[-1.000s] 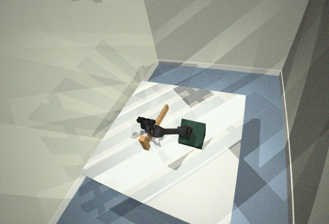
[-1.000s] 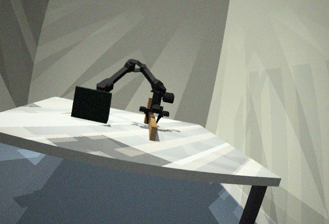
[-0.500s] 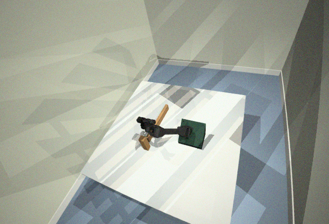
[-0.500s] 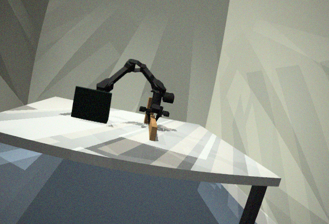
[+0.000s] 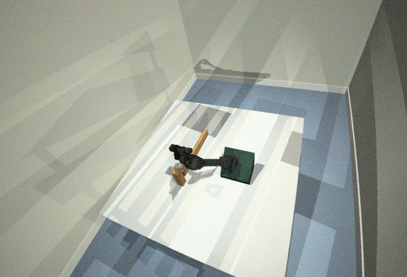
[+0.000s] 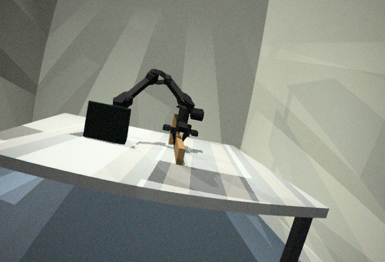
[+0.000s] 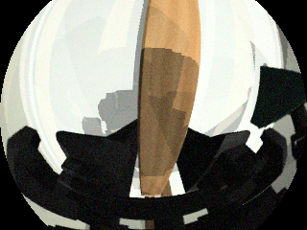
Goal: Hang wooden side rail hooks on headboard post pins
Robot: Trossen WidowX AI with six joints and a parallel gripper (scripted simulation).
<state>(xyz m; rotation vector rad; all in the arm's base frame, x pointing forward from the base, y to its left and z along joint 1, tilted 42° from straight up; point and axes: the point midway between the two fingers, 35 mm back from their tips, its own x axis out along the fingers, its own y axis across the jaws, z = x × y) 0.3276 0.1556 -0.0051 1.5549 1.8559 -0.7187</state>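
The wooden headboard post lies 150 mm to the left of my gripper tip, 60 mm above it and 30 mm behind it.
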